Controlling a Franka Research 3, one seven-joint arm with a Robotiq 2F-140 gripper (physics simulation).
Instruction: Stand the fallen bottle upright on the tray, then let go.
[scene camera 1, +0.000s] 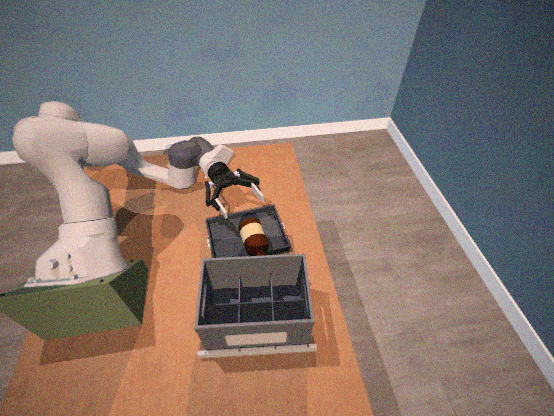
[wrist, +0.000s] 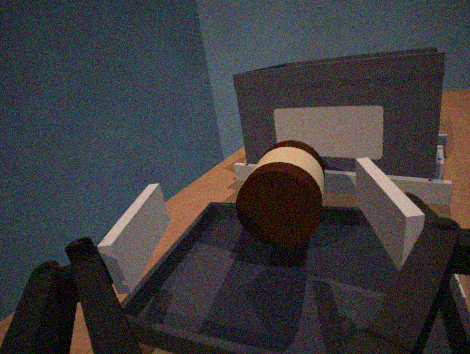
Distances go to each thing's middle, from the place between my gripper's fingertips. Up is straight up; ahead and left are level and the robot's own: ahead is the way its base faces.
Right now the brown bottle (scene camera 1: 255, 242) is 30 mm ahead of my hand, 120 mm to the right of it and 40 mm below it.
